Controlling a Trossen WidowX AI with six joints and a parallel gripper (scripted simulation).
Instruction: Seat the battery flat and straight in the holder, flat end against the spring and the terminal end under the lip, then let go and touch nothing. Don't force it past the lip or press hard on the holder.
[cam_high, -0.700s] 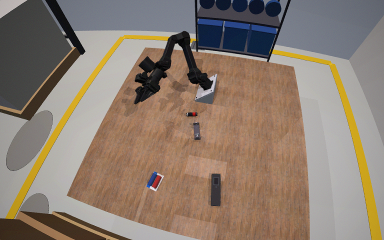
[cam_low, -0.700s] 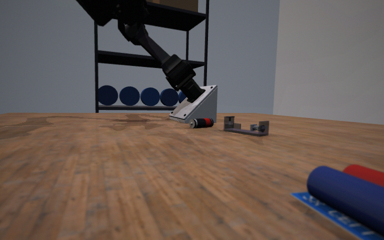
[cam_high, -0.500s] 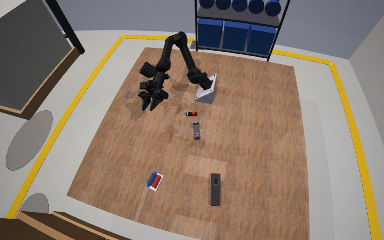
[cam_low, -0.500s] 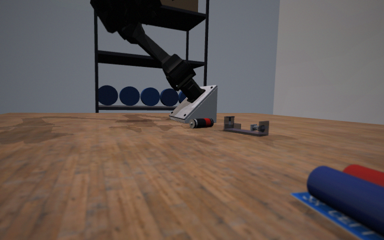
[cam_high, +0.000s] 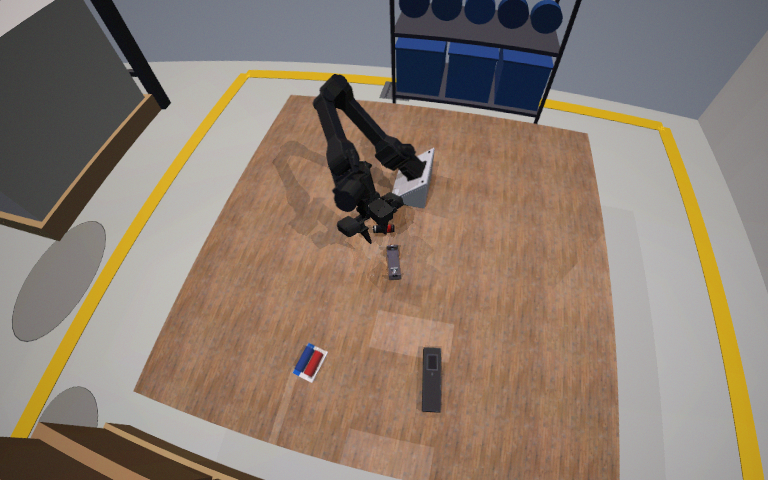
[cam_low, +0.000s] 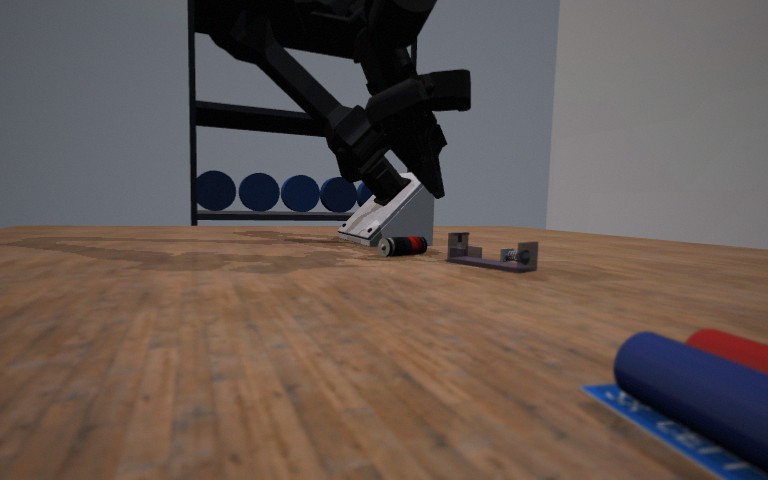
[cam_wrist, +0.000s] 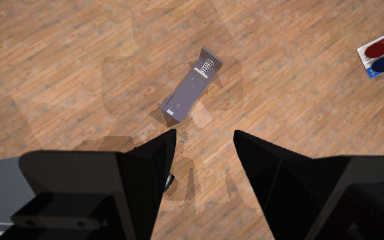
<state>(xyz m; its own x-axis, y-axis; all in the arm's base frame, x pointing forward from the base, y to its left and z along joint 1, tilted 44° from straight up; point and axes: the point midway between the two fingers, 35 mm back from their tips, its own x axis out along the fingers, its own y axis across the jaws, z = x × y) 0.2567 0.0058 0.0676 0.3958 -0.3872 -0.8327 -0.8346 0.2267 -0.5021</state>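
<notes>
Now: the battery 8 cm behind my gripper tip, 1 cm to the right of it and 7 cm below it. From my gripper tip the other things lie so: card (37 cm ahead, 6 cm to the right, 7 cm below); then flat black device (31 cm ahead, 26 cm to the left, 6 cm below).
</notes>
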